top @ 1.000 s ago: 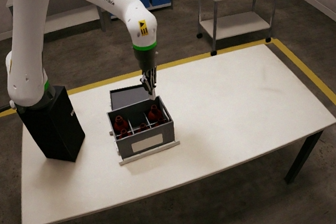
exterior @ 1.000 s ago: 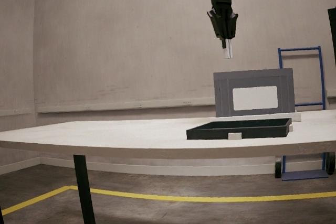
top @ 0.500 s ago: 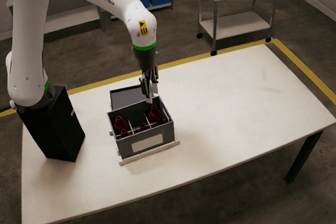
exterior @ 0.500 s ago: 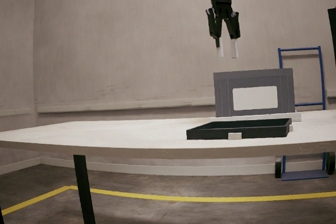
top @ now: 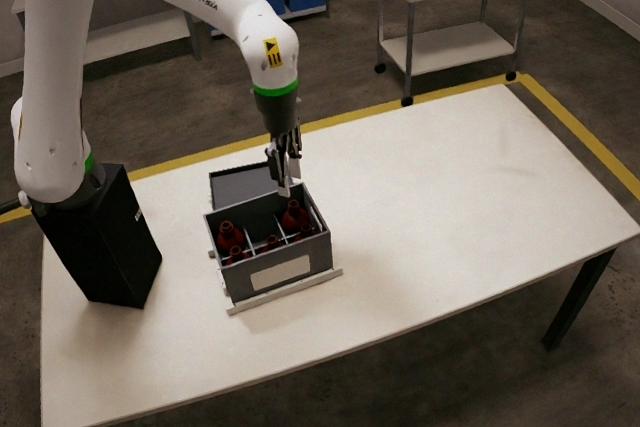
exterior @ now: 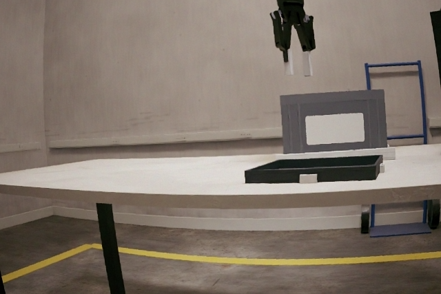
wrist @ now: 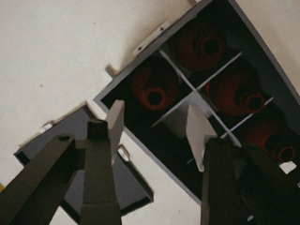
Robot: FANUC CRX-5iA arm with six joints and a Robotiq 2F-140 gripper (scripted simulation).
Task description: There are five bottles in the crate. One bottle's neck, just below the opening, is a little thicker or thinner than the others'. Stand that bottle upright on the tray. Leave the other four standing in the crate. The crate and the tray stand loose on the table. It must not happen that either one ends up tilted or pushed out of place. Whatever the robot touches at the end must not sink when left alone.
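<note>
Right now my hand is 17 cm above the crate, 9 cm past it and 3 cm to the left of it. Round my hand: dark tray: 25 cm to the left, 24 cm below, 3 cm behind; then bottle: 18 cm behind, 17 cm below, 3 cm to the left.
</note>
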